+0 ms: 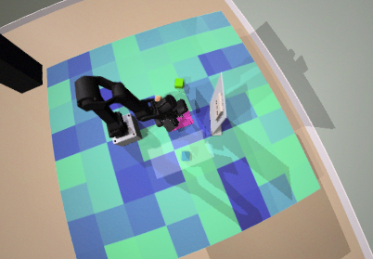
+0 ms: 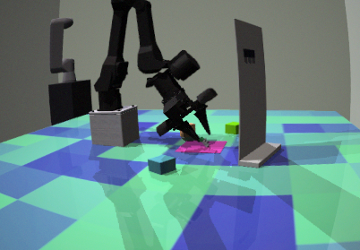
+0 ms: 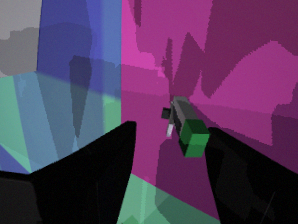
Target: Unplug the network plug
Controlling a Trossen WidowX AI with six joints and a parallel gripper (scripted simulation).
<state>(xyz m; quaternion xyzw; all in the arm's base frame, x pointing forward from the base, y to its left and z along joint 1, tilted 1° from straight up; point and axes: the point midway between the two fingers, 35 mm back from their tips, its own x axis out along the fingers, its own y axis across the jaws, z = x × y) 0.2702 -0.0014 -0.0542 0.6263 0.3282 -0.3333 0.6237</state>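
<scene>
My gripper tip is 1 cm above the network plug. From my gripper tip the other things lie so: grey upright panel (15 cm ahead, 12 cm above, 9 cm to the right); magenta marked square (2 cm below, 1 cm behind).
</scene>
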